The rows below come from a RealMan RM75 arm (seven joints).
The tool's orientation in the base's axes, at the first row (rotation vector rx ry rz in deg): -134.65, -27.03, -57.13
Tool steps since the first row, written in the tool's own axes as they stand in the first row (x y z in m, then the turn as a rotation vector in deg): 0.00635, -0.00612, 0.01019, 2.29, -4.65, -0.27; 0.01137, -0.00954, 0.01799, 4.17, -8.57, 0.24; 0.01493, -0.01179, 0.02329, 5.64, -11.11, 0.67; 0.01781, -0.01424, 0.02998, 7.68, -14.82, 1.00; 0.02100, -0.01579, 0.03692, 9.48, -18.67, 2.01; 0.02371, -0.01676, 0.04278, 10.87, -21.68, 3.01; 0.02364, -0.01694, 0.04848, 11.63, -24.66, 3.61; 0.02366, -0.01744, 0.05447, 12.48, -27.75, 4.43; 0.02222, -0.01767, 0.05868, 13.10, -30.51, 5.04; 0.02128, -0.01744, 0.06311, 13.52, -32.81, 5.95
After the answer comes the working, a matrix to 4 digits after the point.
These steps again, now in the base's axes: 0.00675, 0.01163, 0.00085, -0.97, 3.77, 3.43; 0.01266, 0.01955, 0.00119, -1.42, 7.39, 5.86; 0.01681, 0.02489, 0.00151, -1.48, 9.82, 7.56; 0.02117, 0.03115, 0.00058, -1.82, 13.17, 10.14; 0.02633, 0.03687, -0.00056, -2.01, 17.02, 12.19; 0.03087, 0.04144, -0.00164, -2.05, 20.16, 13.66; 0.03387, 0.04499, -0.00494, -2.72, 22.96, 14.89; 0.03693, 0.04898, -0.00824, -3.26, 26.00, 16.09; 0.03818, 0.05153, -0.01167, -3.90, 28.62, 17.13; 0.04011, 0.05390, -0.01502, -4.28, 31.03, 17.70
The tool's axes in the first row as the columns of a matrix, in the base's axes (rounded; the answer above uses it unrounded):
0.6651, 0.5044, 0.5506
0.1058, -0.7936, 0.5991
0.7392, -0.3402, -0.5812

